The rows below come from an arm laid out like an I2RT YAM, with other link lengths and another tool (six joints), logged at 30 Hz.
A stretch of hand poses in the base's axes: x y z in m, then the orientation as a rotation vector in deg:
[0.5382, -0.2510, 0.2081, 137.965, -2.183, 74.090]
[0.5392, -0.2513, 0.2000, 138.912, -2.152, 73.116]
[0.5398, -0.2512, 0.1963, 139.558, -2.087, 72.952]
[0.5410, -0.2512, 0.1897, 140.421, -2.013, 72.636]
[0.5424, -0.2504, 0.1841, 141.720, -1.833, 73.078]
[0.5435, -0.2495, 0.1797, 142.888, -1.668, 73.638]
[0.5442, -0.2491, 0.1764, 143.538, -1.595, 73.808]
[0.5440, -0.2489, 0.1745, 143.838, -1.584, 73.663]
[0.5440, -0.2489, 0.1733, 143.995, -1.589, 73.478]
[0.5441, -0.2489, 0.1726, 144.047, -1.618, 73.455]
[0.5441, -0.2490, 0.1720, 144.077, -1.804, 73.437]
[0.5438, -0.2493, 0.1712, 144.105, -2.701, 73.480]
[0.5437, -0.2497, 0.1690, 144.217, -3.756, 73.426]
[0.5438, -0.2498, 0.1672, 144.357, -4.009, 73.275]
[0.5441, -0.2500, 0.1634, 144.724, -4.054, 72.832]
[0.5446, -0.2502, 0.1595, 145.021, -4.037, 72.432]
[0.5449, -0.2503, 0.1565, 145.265, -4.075, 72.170]
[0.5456, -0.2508, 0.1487, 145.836, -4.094, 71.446]
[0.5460, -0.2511, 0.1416, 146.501, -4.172, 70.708]
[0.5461, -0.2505, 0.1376, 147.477, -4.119, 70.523]
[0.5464, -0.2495, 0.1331, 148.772, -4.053, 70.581]
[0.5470, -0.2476, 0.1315, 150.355, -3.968, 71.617]
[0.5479, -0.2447, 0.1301, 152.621, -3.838, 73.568]
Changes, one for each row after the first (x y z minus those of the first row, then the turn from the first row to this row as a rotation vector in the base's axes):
[0.0010, -0.0003, -0.0081, 0.422, 0.915, 0.040]
[0.0016, -0.0002, -0.0118, 0.868, 1.231, 0.263]
[0.0028, -0.0002, -0.0184, 1.437, 1.709, 0.523]
[0.0042, 0.0006, -0.0240, 2.582, 1.864, 1.259]
[0.0053, 0.0015, -0.0284, 3.665, 1.901, 1.975]
[0.0060, 0.0019, -0.0317, 4.227, 2.006, 2.315]
[0.0058, 0.0021, -0.0336, 4.420, 2.188, 2.385]
[0.0058, 0.0021, -0.0348, 4.487, 2.349, 2.380]
[0.0059, 0.0021, -0.0355, 4.532, 2.375, 2.375]
[0.0059, 0.0020, -0.0361, 4.612, 2.368, 2.268]
[0.0056, 0.0017, -0.0369, 4.949, 2.223, 1.757]
[0.0055, 0.0013, -0.0391, 5.380, 2.140, 1.153]
[0.0056, 0.0012, -0.0409, 5.530, 2.239, 1.006]
[0.0059, 0.0010, -0.0447, 5.698, 2.616, 0.973]
[0.0064, 0.0008, -0.0486, 5.803, 2.954, 0.965]
[0.0067, 0.0007, -0.0516, 5.930, 3.182, 0.950]
[0.0074, 0.0002, -0.0594, 6.168, 3.795, 0.921]
[0.0078, -0.0001, -0.0665, 6.504, 4.434, 0.891]
[0.0079, 0.0005, -0.0705, 7.226, 4.840, 1.238]
[0.0082, 0.0015, -0.0750, 8.283, 5.187, 1.795]
[0.0088, 0.0034, -0.0766, 9.877, 5.020, 2.784]
[0.0097, 0.0063, -0.0780, 12.306, 4.505, 4.351]

